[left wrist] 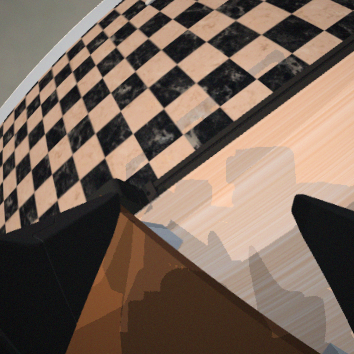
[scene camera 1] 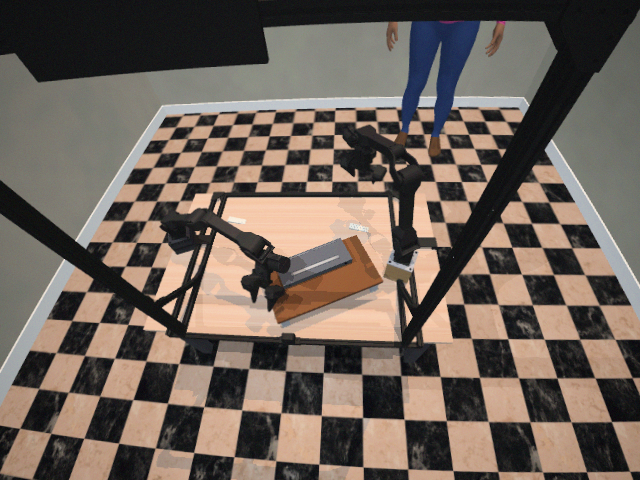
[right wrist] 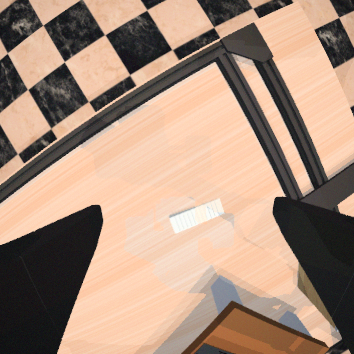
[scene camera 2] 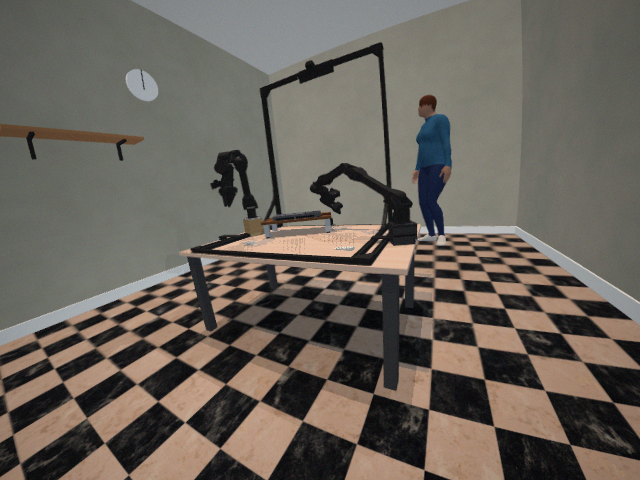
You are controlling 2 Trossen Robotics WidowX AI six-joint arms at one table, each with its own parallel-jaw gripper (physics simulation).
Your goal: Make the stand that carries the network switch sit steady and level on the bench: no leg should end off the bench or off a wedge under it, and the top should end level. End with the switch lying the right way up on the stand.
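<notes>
The stand has a brown top and pale legs. The grey network switch lies on it. In scene camera 2 the top looks slightly lower at the picture's left; I cannot tell tilt from perspective, nor how every foot rests. A small whitish wedge and another whitish wedge lie on the bench, apart from the stand. My left gripper is open and empty above the stand's left end. My right gripper is open and empty, high above the bench's back.
A black frame runs around the bench. A tan block sits under the right arm's base, close to the stand's right end. A person stands beyond the bench.
</notes>
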